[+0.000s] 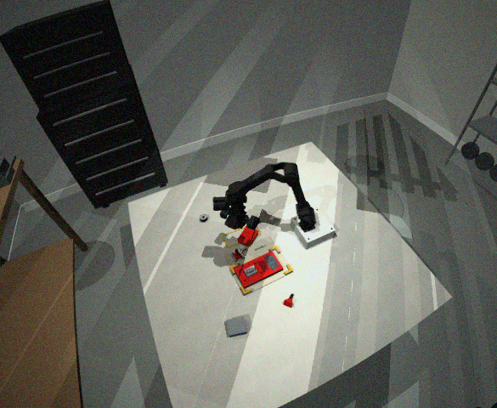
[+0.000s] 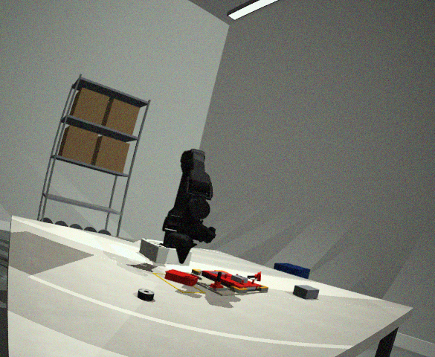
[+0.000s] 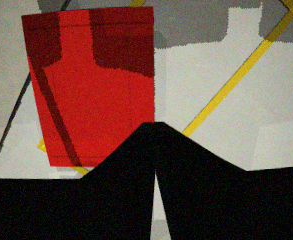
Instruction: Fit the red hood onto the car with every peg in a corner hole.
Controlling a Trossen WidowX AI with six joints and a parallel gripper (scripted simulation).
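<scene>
Now: gripper tip 20 mm past the red hood and 40 mm above it. From my gripper tip the other things lie so: black wheel (150 mm ahead, 190 mm to the right, 60 mm below); grey engine block (40 mm ahead, 220 mm to the left, 40 mm below).
</scene>
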